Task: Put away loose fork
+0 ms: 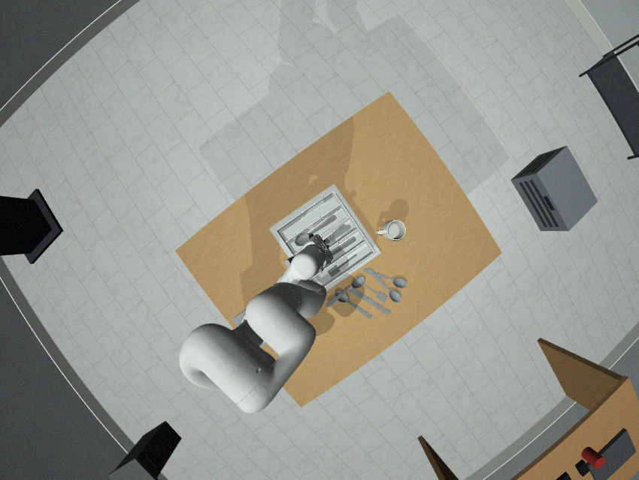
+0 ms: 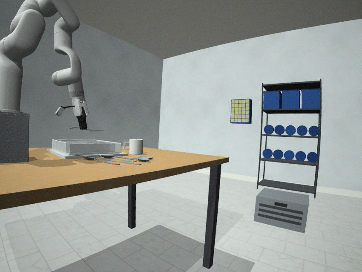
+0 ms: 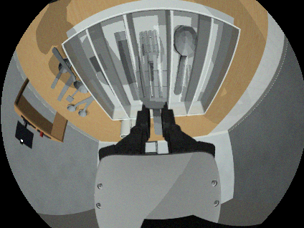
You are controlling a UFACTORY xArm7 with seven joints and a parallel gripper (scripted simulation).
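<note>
Now: hand 10 cm above the tray and 2 cm short of it. Round my hand: white mug (27 cm ahead, 14 cm to the right, 11 cm below).
</note>
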